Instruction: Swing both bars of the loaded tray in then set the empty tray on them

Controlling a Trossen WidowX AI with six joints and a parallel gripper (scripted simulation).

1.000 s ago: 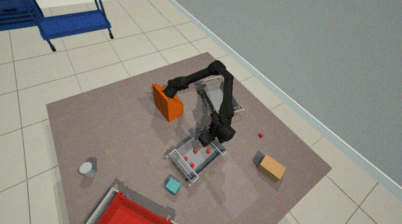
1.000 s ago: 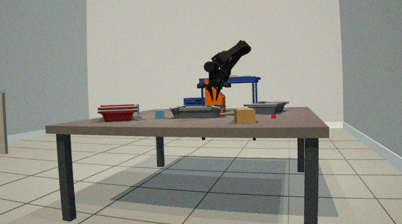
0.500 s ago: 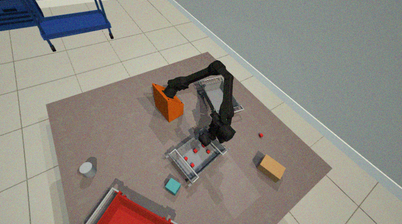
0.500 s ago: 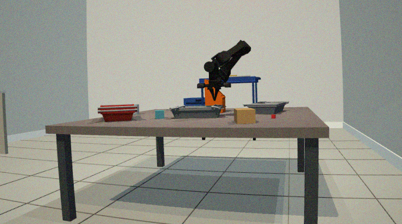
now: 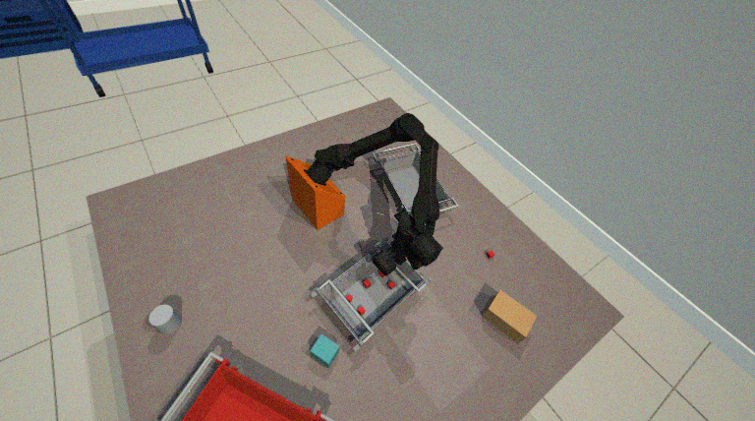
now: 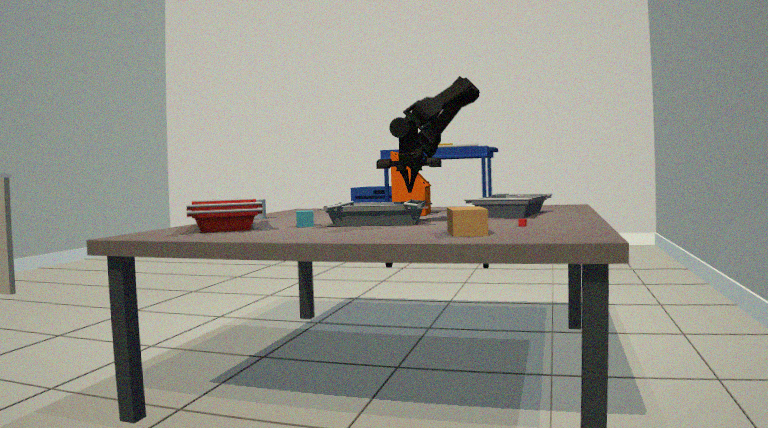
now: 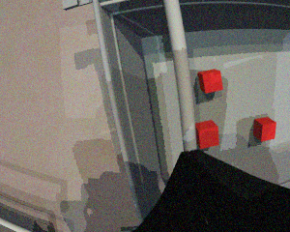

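My gripper tip is 30 cm to the right of the tray, 24 cm past it and 5 cm above it. The rest, counted from my gripper tip: teal cube (31 cm to the right, 7 cm below, 6 cm ahead); then tan box (32 cm ahead, 18 cm to the left, 6 cm below); then grey cylinder (60 cm to the right, 27 cm behind, 5 cm below).
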